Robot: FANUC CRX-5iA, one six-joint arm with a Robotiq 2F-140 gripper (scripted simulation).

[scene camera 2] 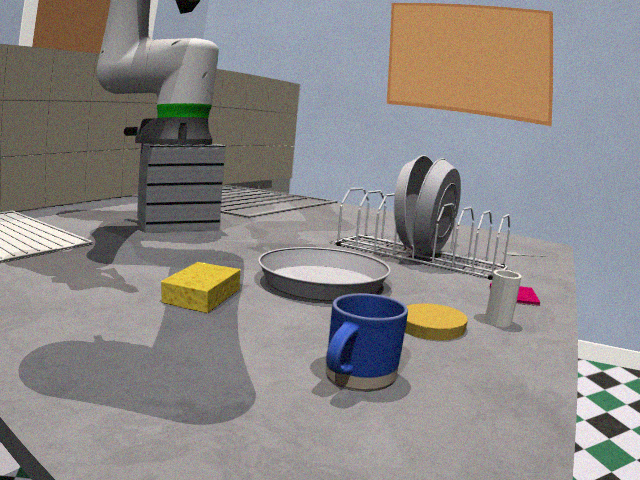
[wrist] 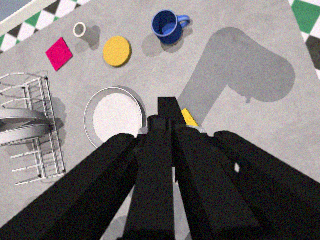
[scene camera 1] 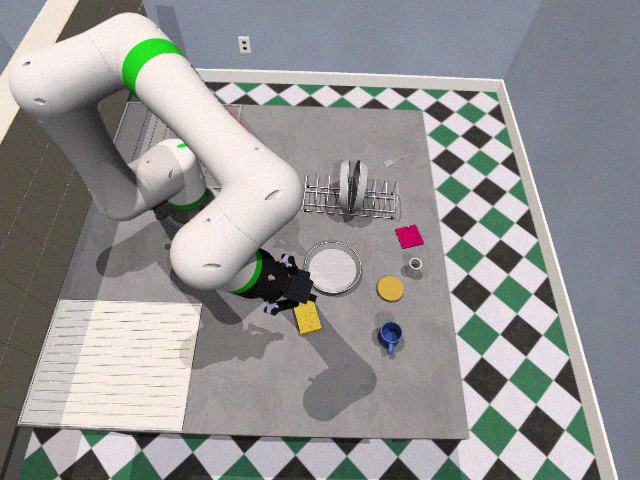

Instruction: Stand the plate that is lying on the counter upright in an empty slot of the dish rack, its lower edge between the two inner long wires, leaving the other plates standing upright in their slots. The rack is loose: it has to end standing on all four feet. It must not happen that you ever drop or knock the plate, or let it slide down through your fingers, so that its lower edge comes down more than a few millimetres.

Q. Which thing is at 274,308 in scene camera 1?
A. My gripper.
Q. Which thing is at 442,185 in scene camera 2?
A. A grey plate.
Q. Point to a small white cup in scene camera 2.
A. At 504,290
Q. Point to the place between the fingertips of my gripper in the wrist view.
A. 166,111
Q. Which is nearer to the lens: the grey plate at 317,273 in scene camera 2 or the yellow disc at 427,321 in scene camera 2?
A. The yellow disc.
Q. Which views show the grey plate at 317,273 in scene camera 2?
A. Scene camera 2, the wrist view and scene camera 1: all of them.
